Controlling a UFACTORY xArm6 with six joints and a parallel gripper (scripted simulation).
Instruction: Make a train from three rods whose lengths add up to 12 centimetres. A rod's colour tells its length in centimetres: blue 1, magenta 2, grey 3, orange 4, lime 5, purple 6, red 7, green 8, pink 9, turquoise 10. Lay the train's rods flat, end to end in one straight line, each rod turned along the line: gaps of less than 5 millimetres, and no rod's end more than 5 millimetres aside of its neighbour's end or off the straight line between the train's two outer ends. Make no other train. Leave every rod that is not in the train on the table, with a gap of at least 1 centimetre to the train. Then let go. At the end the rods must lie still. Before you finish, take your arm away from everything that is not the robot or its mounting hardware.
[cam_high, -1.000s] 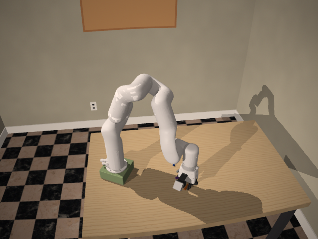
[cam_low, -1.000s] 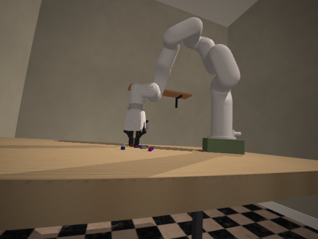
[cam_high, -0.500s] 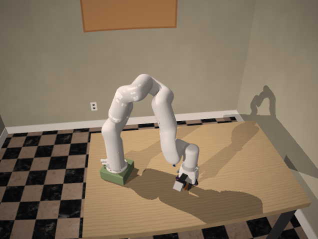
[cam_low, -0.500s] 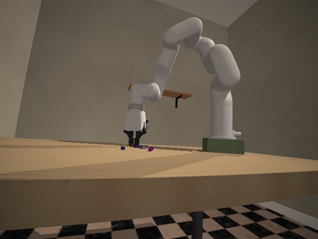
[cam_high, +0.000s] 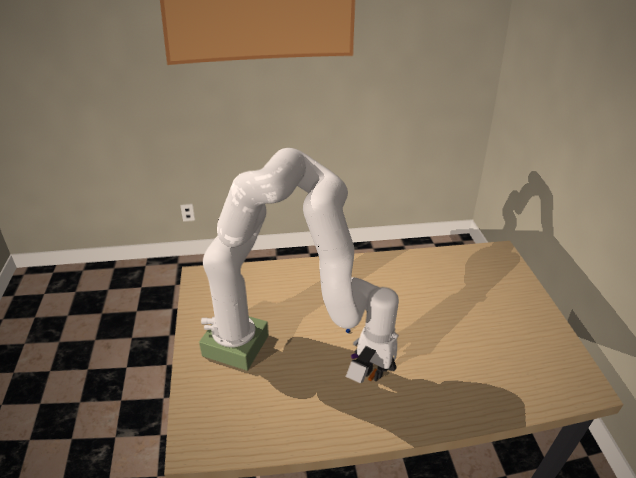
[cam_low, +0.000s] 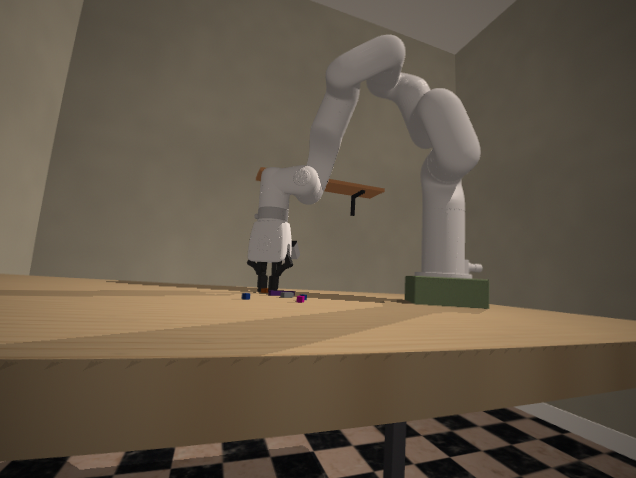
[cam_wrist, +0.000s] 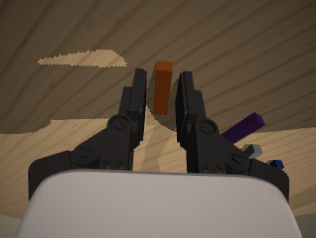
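Now: hand 2 cm above the orange rod. The rest, counted from my hand: grey rod 3 cm behind, 13 cm to the left, 2 cm below; magenta rod 5 cm behind, 22 cm to the left, 2 cm below; purple rod 3 cm behind, 8 cm to the left, 2 cm below.
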